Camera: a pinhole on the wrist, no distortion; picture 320 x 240 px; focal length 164.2 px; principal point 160.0 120.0 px. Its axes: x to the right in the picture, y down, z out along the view. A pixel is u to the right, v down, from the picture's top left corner.
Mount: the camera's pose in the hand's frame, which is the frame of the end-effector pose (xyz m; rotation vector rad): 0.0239 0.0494 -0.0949 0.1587 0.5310 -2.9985
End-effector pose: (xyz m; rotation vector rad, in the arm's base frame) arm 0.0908 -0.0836 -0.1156 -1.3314 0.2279 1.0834
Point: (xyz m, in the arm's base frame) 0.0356 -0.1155 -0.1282
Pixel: 254 44
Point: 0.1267 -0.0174 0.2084
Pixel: 251 208
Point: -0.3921 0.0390 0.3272
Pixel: 296 50
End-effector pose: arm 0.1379 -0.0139 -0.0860 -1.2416 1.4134 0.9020
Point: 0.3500 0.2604 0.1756
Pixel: 277 142
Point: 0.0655 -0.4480 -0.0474
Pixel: behind the camera
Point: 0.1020 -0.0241 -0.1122
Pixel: 137 91
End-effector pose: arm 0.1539 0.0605 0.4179 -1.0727 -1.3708 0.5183
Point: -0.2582 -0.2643 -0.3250
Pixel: outside the picture
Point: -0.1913 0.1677 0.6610
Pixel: 108 172
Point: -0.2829 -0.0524 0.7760
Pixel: 161 219
